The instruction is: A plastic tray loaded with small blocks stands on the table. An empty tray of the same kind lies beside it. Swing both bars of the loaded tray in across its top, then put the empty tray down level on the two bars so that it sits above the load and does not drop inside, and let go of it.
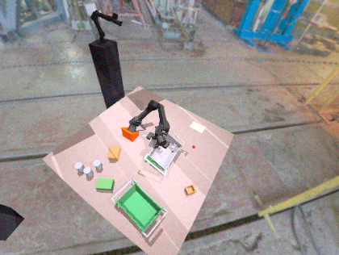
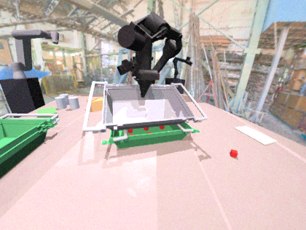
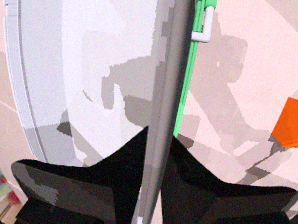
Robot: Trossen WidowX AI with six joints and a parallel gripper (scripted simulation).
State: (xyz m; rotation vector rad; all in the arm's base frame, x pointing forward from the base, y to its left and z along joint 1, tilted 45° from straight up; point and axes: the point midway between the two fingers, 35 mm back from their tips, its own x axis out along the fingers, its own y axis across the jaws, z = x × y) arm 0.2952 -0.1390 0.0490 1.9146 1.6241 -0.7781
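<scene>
The grey tray lies 80 mm ahead of my gripper tip and 10 mm to the right of it. From my gripper tip the other things lie so: tan block: 320 mm behind, 180 mm to the right, 110 mm below; small brown box: 380 mm ahead, 180 mm to the right, 120 mm below; red block: 280 mm ahead, 220 mm to the left, 130 mm below.
</scene>
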